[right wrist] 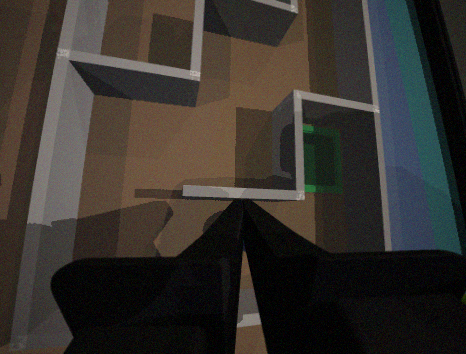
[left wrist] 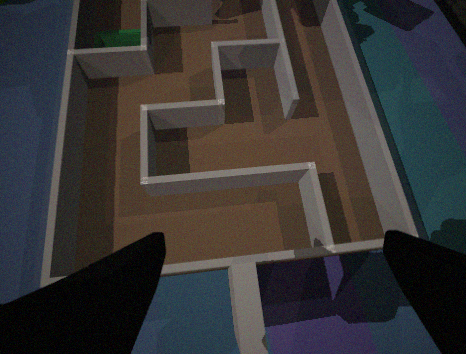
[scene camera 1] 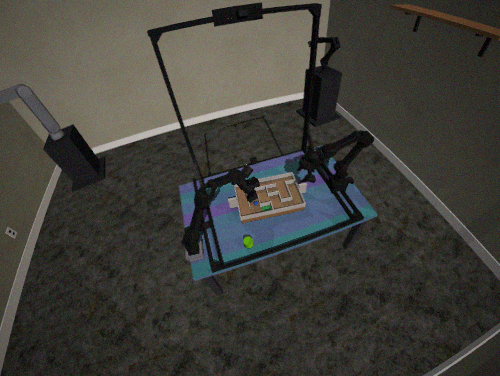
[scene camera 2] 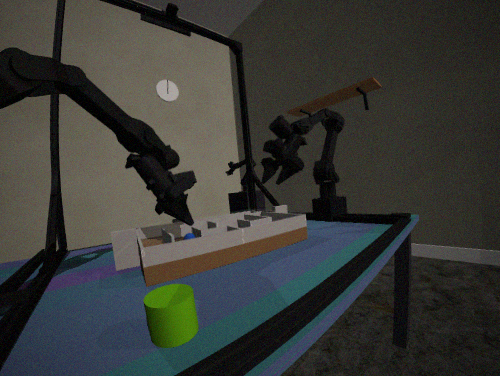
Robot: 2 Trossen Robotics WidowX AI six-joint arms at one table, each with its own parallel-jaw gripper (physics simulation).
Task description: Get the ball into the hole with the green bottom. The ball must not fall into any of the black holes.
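Observation:
The wooden maze [scene camera 1: 275, 215] [scene camera 2: 225, 255] [left wrist: 200, 225] [right wrist: 175, 125] with white walls lies on the table. The blue ball [scene camera 1: 256, 203] [scene camera 2: 189, 236] is inside it, near the left end in both scene views; in the right wrist view it is almost wholly hidden behind the fingers. The green-bottomed hole [scene camera 1: 267, 207] [left wrist: 120, 38] [right wrist: 322, 160] is in a walled corner along the maze's long side. My right gripper [scene camera 1: 253, 200] [scene camera 2: 191, 223] [right wrist: 241, 207] is shut and empty, its tips low at the ball. My left gripper [scene camera 2: 272, 181] [left wrist: 272, 241] is open and empty above the maze's other end. Black holes cannot be told from shadows.
A white handle [scene camera 1: 233, 202] [scene camera 2: 125, 250] juts from the maze's left end, another handle [scene camera 1: 302, 188] [left wrist: 245, 300] from its right end. A lime-green cylinder [scene camera 1: 248, 242] [scene camera 2: 172, 315] stands in front of the maze. Inner walls [left wrist: 227, 173] [right wrist: 240, 191] divide the maze floor.

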